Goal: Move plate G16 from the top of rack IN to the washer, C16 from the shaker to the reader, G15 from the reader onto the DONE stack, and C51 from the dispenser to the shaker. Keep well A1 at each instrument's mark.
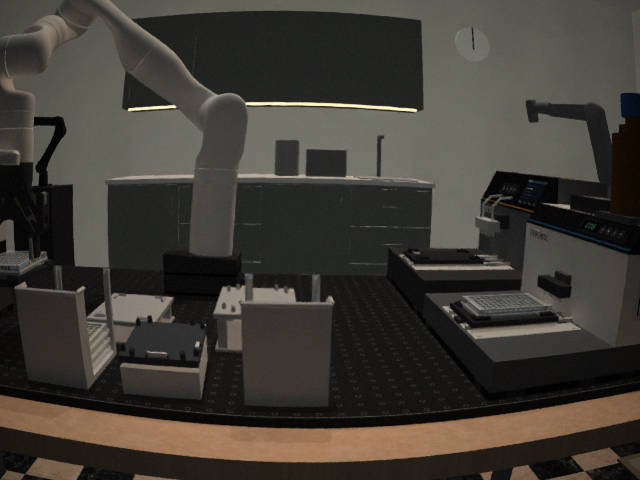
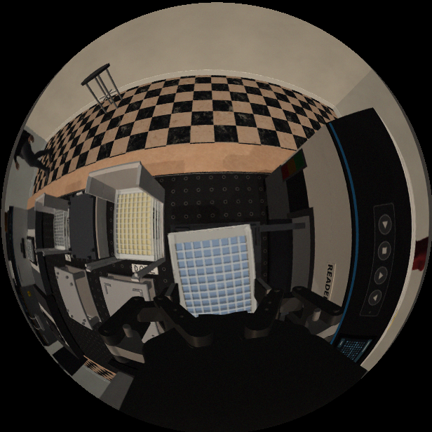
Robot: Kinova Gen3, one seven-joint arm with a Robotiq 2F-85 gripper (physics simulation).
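Pixels of known places: gripper, fingertip midpoint: (image 1: 13, 260); arm's base, origin of the base link: (image 1: 210, 253).
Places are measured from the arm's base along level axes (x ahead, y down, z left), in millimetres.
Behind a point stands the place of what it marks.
My gripper (image 1: 32, 248) (image 2: 216, 290) is shut on a plate with blue wells (image 1: 15, 260) @[y -55, x 439, z -242 mm] (image 2: 215, 270), gripping its sides. The plate is level beside the reader (image 2: 320, 200); whether it rests on the reader's nest is hidden. Its name and well A1 cannot be read. The DONE rack (image 1: 51, 330) @[y 4, x 560, z -112 mm] (image 2: 117, 179) holds several stacked plates, the top one with yellow wells (image 2: 135, 225). The other rack (image 1: 286, 351) @[y 8, x 543, z 182 mm] (image 2: 46, 202) holds a pale plate (image 2: 60, 229). Another plate (image 1: 504, 303) @[y 0, x 370, z 494 mm] sits on the front right instrument (image 1: 573, 268) @[y -55, x 376, z 615 mm].
A dark-topped stand (image 1: 165, 343) @[y 24, x 501, z 31 mm] (image 2: 82, 225) stands between the racks. Two white stands (image 1: 136, 308) @[y 40, x 307, z -73 mm] (image 1: 279, 296) @[y 20, x 254, z 158 mm] are behind them. The back right instrument has a black nest (image 1: 442, 255) @[y -6, x -6, z 477 mm]. Upright posts (image 1: 107, 304) @[y 3, x 425, z -80 mm] (image 1: 315, 289) @[y -30, x 406, z 213 mm] rise at the racks. An amber bottle (image 1: 625, 170) @[y -215, x 476, z 646 mm] is at far right.
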